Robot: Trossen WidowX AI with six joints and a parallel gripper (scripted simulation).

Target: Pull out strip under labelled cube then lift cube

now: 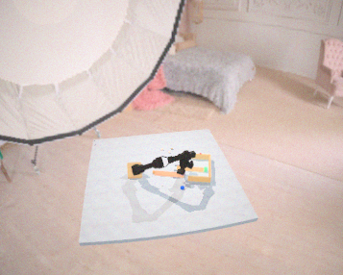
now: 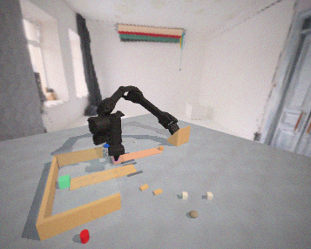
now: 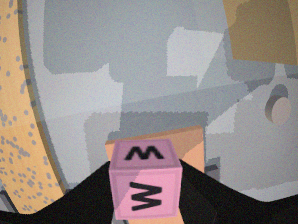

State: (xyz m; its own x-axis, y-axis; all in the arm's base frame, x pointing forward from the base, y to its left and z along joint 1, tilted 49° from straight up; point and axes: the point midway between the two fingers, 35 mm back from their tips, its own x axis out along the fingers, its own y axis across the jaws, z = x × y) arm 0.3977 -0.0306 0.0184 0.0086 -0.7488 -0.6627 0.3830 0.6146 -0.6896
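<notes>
Now: the pale orange strip 11 cm behind my gripper tip, 2 cm to the left of it and 1 cm below it. From my gripper tip the other things lie so: red cylinder: 21 cm ahead, 25 cm to the left; blue cylinder: 3 cm behind, 16 cm to the right, 1 cm below; pink cube: 1 cm above.
</notes>
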